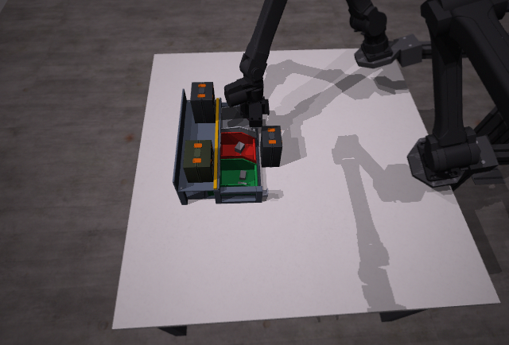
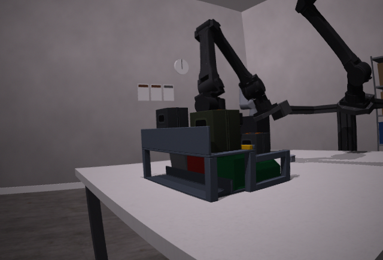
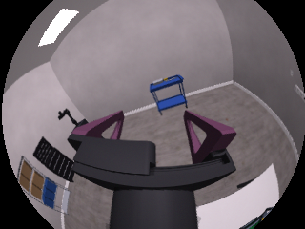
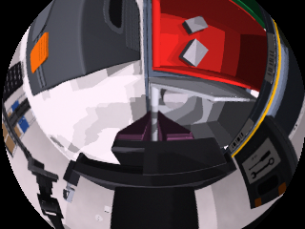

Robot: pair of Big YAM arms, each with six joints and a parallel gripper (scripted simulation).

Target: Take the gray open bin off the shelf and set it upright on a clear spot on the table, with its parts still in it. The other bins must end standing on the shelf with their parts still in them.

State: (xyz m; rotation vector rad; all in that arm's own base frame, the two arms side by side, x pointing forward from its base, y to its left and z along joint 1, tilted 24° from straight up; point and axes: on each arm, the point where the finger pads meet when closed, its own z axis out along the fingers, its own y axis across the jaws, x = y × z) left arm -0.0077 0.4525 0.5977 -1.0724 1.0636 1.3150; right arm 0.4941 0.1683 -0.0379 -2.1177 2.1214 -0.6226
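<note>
My right hand is 80 mm short of the gray bin and 10 mm to the left of it. The rest, counted from my right hand: green bin: 110 mm ahead, 210 mm to the left, 10 mm below; then red bin: 100 mm ahead, 100 mm to the left, 10 mm below; then shelf: 120 mm ahead, 100 mm to the left, 10 mm above.
</note>
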